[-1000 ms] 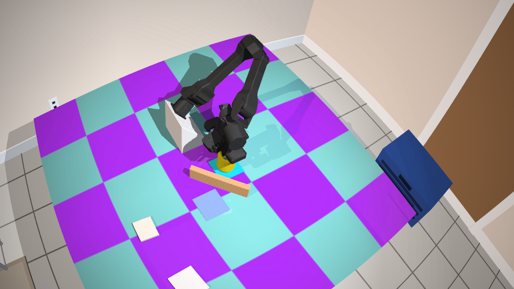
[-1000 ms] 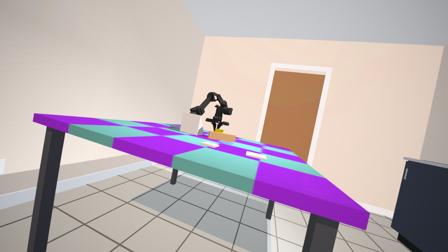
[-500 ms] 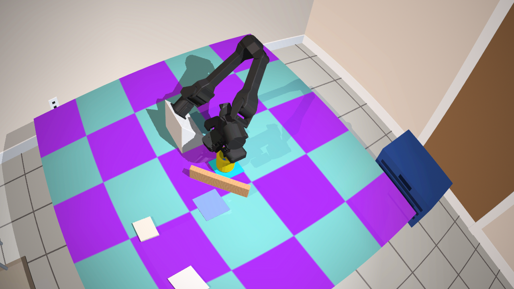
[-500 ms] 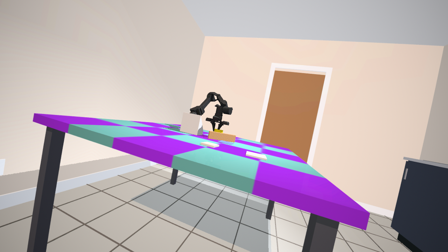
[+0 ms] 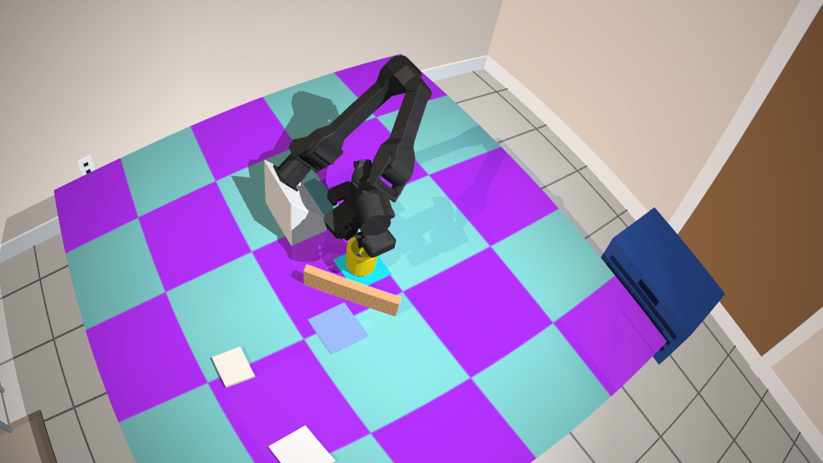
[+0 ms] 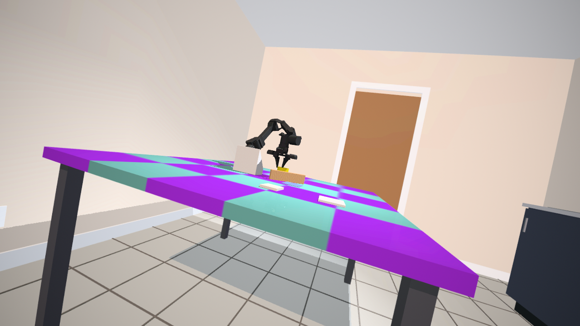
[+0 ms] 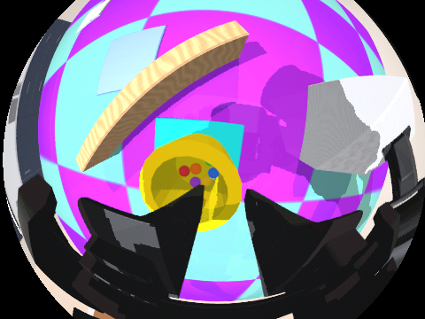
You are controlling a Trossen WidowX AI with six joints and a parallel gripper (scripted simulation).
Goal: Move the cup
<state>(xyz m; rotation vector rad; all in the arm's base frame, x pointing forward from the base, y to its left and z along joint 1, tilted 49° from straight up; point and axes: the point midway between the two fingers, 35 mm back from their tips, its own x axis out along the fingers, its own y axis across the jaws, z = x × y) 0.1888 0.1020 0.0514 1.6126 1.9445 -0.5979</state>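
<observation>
Now: gripper tip 2 cm short of the yellow cup and 3 cm above it. The rest, counted from my gripper tip: cyan pad 3 cm ahead, 1 cm to the left, 7 cm below; purple marble 2 cm ahead, 2 cm to the left, 5 cm below; red marble 4 cm ahead, 1 cm to the left, 5 cm below.
</observation>
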